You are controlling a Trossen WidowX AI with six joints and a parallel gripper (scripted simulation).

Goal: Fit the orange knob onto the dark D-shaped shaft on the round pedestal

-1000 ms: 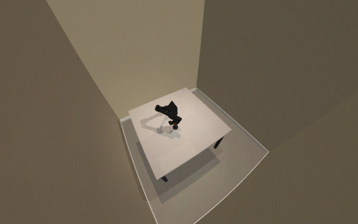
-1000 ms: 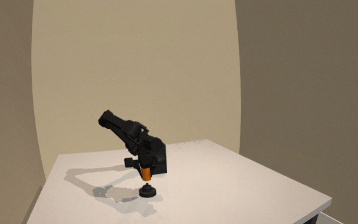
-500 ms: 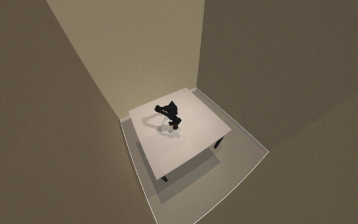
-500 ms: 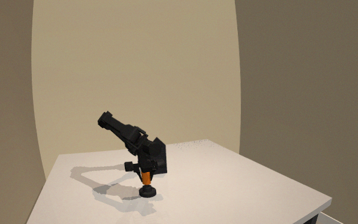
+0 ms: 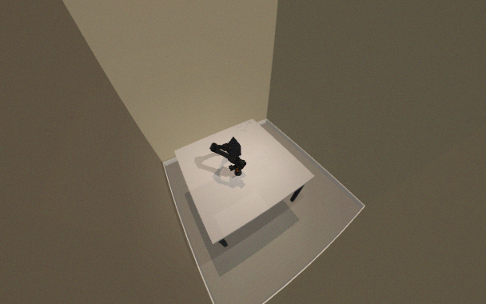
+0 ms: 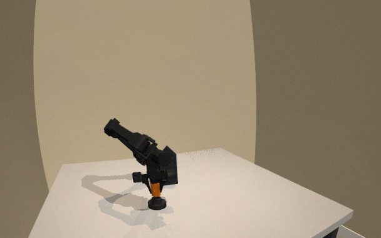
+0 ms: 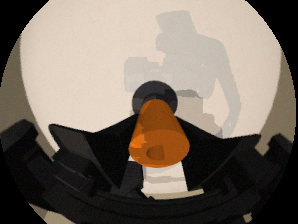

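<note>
Right now my gripper tip is 20 mm below the orange knob. From my gripper tip the other things lie so: dark round pedestal: 40 mm below.
</note>
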